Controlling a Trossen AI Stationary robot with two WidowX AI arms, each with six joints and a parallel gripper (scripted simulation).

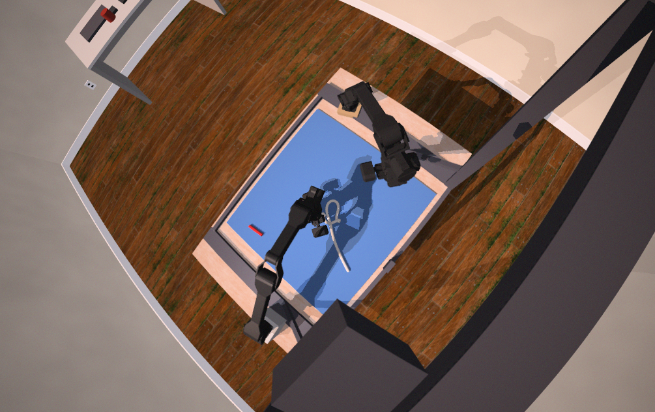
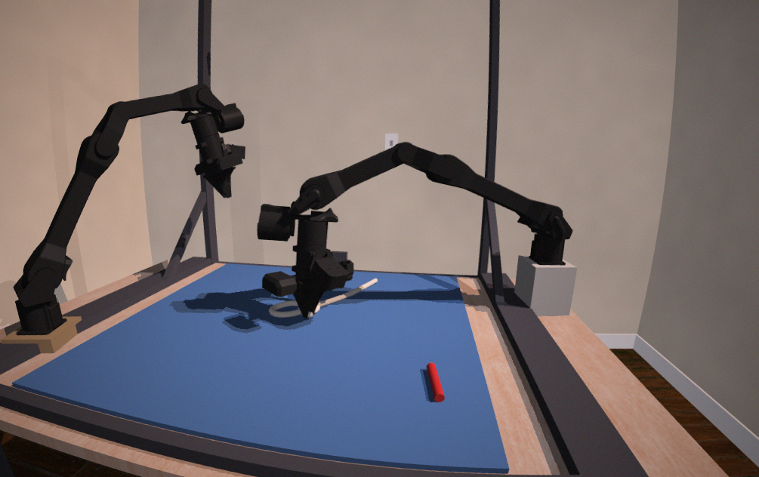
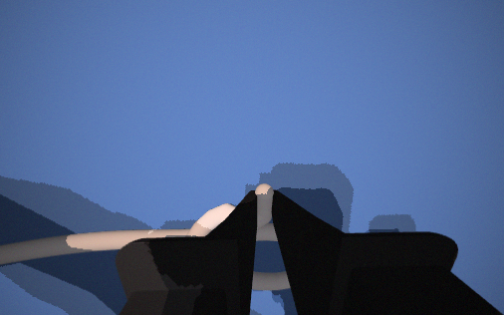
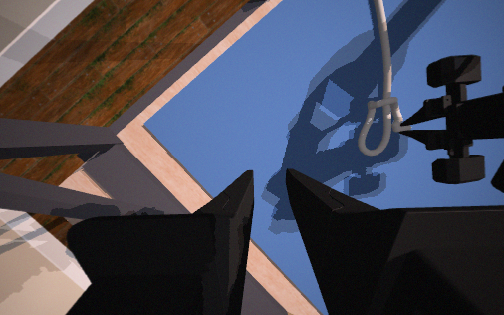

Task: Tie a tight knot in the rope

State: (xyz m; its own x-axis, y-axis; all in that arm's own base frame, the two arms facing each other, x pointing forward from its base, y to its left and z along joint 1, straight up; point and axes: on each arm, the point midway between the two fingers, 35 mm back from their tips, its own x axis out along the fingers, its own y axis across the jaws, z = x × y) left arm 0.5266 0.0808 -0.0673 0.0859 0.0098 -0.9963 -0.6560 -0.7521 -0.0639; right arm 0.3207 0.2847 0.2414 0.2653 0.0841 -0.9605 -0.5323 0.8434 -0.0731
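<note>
Now: left hand 4 cm above the blue mat and 3 cm to the left of it. From my left hand the other things lie so: red cylinder: 27 cm ahead, 17 cm to the left, 3 cm below.
</note>
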